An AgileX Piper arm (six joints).
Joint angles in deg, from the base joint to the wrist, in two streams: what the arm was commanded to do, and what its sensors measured. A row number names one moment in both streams.
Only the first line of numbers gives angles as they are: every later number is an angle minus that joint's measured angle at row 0.
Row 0, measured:
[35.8, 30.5, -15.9, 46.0, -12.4, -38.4]
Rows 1 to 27, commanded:
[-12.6, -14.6, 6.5, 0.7, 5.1, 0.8]
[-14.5, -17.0, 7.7, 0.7, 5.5, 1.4]
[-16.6, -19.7, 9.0, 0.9, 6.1, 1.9]
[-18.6, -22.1, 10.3, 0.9, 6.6, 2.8]
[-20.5, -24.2, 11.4, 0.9, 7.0, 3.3]
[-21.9, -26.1, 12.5, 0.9, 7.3, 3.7]
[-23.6, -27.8, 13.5, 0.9, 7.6, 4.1]
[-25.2, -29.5, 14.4, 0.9, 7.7, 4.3]
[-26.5, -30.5, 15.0, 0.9, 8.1, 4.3]
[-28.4, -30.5, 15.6, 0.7, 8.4, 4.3]
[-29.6, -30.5, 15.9, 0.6, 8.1, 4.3]
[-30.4, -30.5, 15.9, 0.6, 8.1, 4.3]
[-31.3, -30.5, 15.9, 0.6, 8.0, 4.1]
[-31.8, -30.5, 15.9, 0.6, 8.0, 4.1]
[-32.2, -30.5, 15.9, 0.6, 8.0, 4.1]
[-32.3, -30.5, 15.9, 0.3, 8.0, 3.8]
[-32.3, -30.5, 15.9, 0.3, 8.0, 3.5]
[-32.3, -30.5, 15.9, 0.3, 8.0, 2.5]
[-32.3, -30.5, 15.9, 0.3, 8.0, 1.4]
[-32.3, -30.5, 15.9, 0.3, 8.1, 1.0]
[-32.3, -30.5, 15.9, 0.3, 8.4, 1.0]
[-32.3, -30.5, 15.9, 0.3, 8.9, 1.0]
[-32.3, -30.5, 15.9, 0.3, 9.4, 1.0]
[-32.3, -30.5, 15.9, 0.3, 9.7, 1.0]
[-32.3, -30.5, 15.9, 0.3, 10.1, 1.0]
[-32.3, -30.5, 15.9, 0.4, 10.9, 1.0]
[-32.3, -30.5, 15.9, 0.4, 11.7, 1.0]
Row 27, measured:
[-31.9, -30.1, 15.6, 0.6, 9.4, 1.8]
